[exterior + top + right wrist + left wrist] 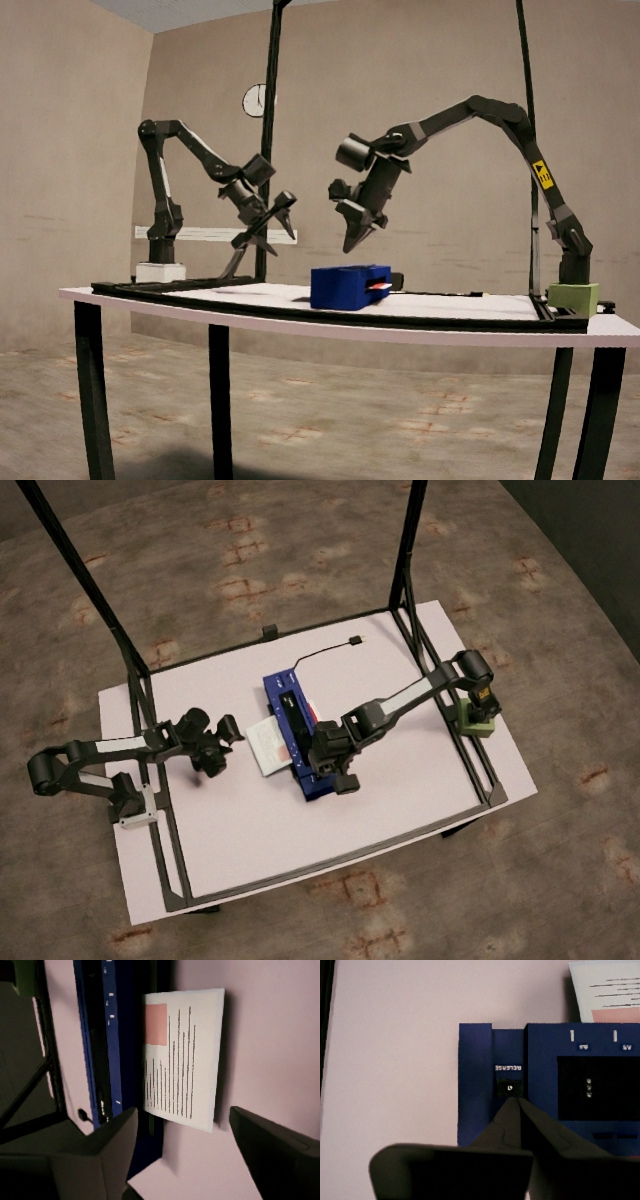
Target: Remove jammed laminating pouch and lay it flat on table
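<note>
The release key lies 30 mm to the right of my left hand and 70 mm below it. Round my left hand: plug (430 mm behind, 240 mm to the left, 140 mm below).
</note>
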